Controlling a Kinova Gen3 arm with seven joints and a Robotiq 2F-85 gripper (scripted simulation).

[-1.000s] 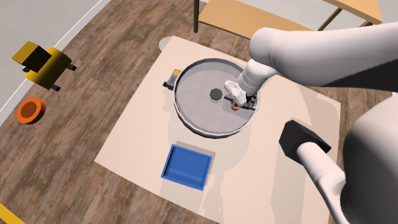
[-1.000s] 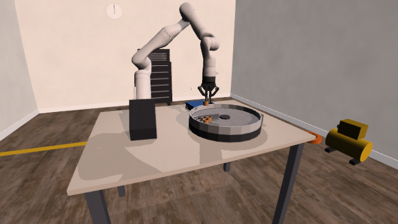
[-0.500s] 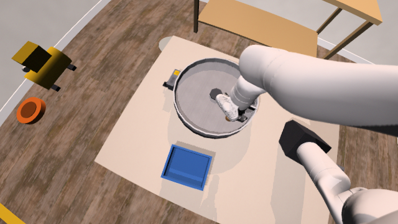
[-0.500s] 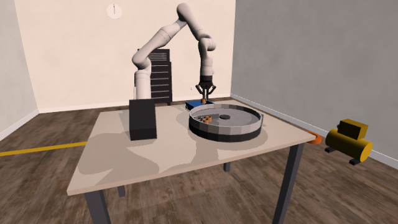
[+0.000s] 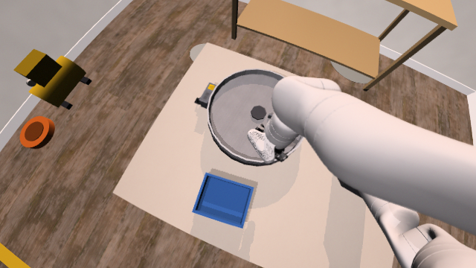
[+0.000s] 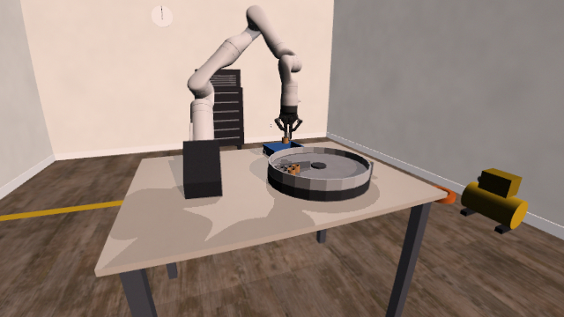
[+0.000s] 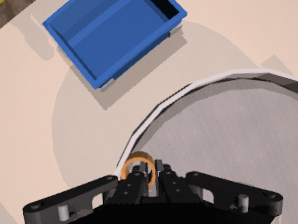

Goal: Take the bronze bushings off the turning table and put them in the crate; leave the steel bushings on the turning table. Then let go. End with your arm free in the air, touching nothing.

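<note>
My gripper is now 220 mm to the right of the blue crate, 130 mm above it and 40 mm short of it. Round my hand: grey turning table: 150 mm to the right, 100 mm below, 90 mm ahead.
</note>
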